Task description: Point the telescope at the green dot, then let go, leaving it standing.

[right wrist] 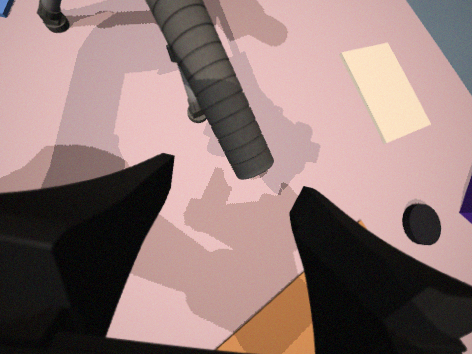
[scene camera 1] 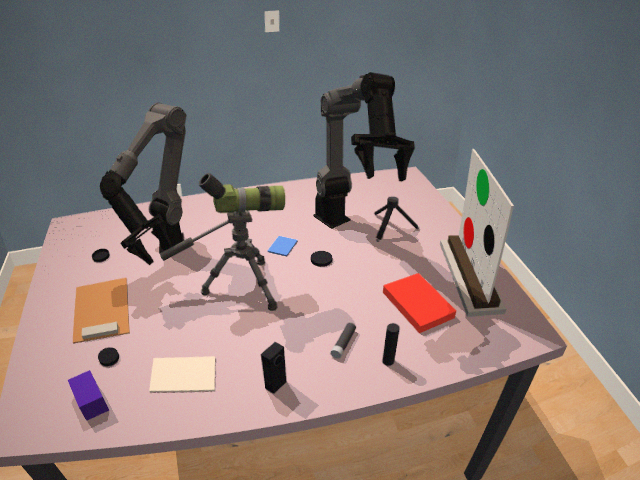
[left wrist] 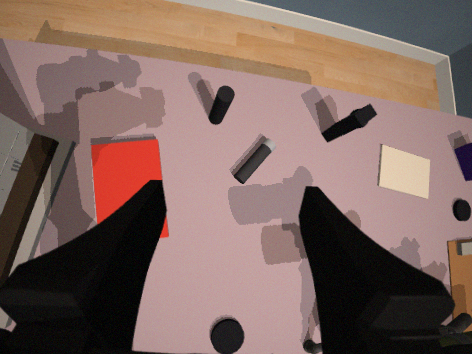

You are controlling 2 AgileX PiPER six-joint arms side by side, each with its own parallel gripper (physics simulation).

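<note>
The green telescope (scene camera 1: 250,198) stands upright on its dark tripod (scene camera 1: 240,246), its wide front end facing right. Its grey pan handle (scene camera 1: 177,248) (right wrist: 215,85) slants down to the left. The green dot (scene camera 1: 482,187) is at the top of a white board (scene camera 1: 478,227), above a red dot and a black dot. My right gripper (scene camera 1: 137,253) (right wrist: 237,186) is open just off the handle's free end; in the right wrist view that end shows between the fingertips, not gripped. My left gripper (scene camera 1: 386,178) (left wrist: 233,198) is open and empty, high above the table's right half.
A small black tripod (scene camera 1: 392,202) stands below my left gripper. A red box (scene camera 1: 418,302) (left wrist: 127,172) lies before the board. A grey cylinder (scene camera 1: 343,339), a black cylinder (scene camera 1: 390,344) and a black box (scene camera 1: 273,367) are near the front. An orange sheet (scene camera 1: 101,304) lies at the left.
</note>
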